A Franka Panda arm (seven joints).
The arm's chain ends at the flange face. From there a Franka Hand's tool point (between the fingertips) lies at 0.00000 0.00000 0.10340 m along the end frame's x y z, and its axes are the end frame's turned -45 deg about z.
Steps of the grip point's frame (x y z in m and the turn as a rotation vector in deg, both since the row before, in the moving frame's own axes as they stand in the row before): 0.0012 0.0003 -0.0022 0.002 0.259 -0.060; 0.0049 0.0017 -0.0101 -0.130 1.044 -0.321; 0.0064 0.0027 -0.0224 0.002 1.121 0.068; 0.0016 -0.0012 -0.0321 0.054 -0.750 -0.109
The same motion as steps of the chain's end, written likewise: 0.0007 -0.0003 -0.0022 0.185 0.182 -0.060; 0.0032 -0.0011 -0.0101 0.646 0.830 -0.321; 0.0050 -0.0012 -0.0224 0.794 0.791 0.068; 0.0013 -0.0029 -0.0321 -0.492 -0.569 -0.109
